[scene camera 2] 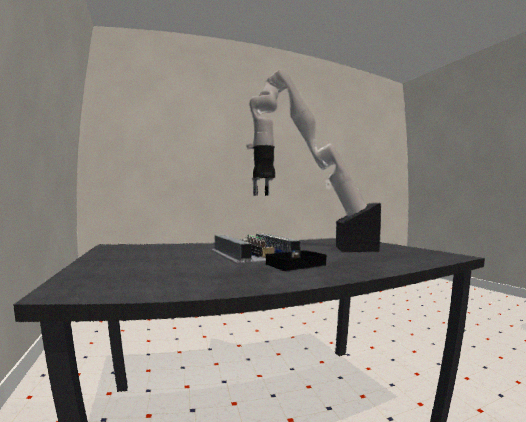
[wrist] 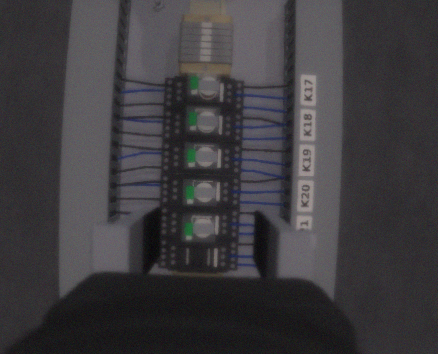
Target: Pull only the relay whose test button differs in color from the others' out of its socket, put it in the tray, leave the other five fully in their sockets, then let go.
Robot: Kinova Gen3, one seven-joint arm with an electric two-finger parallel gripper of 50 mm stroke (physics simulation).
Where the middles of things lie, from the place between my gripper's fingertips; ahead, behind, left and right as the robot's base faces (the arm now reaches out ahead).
The pale mounting panel (wrist: 258, 43) is 10 mm ahead of my hand, 50 mm to the right of it and 230 mm below it.
